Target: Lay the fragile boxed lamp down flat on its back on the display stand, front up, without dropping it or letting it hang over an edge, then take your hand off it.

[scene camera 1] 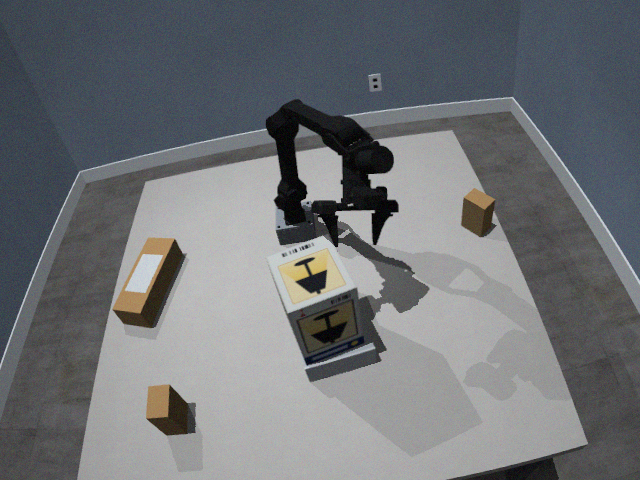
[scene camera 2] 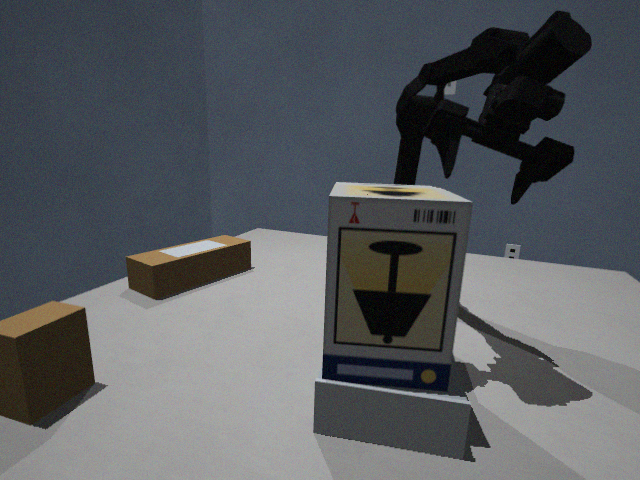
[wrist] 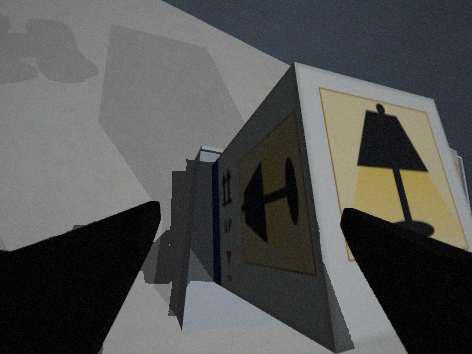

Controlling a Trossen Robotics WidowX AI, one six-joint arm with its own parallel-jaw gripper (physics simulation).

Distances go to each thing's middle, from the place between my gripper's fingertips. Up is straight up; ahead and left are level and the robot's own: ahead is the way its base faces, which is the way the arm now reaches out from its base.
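There is the boxed lamp (scene camera 2: 396,253), which sits 12 cm below my hand, 4 cm ahead of it and 11 cm to the right of it. The low display stand (scene camera 2: 436,422) is 26 cm below my hand, and it is 2 cm ahead and 10 cm to the right.
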